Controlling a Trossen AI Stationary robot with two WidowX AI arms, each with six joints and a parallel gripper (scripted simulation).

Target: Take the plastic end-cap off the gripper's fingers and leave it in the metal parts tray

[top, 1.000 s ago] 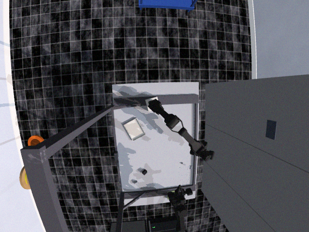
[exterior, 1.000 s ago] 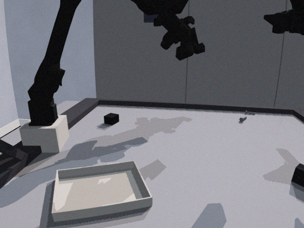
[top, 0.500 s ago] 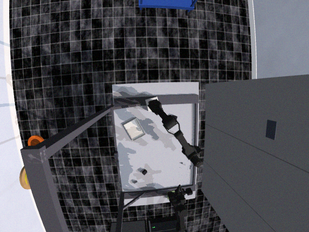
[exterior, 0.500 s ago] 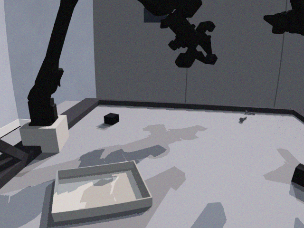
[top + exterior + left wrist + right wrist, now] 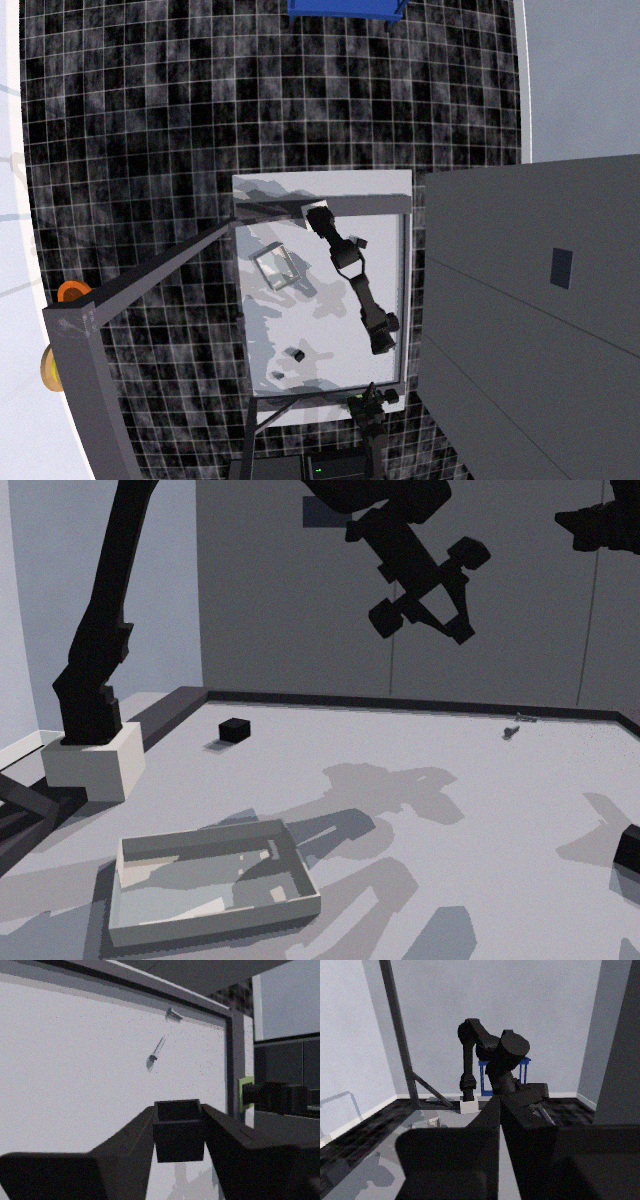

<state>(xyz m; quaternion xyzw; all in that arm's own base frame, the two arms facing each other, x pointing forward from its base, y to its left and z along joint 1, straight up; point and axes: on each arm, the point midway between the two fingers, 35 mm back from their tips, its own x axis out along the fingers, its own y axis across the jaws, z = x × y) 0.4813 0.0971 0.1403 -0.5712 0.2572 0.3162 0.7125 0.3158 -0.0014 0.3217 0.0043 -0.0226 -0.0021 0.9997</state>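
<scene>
Right now my left hand is 10 mm past the black plastic end-cap, 20 mm to the left of it and 20 mm above it. The rest, counted from my left hand: metal part 50 mm ahead, 150 mm to the right, 200 mm below; then metal parts tray 310 mm behind, 290 mm to the left, 200 mm below.
</scene>
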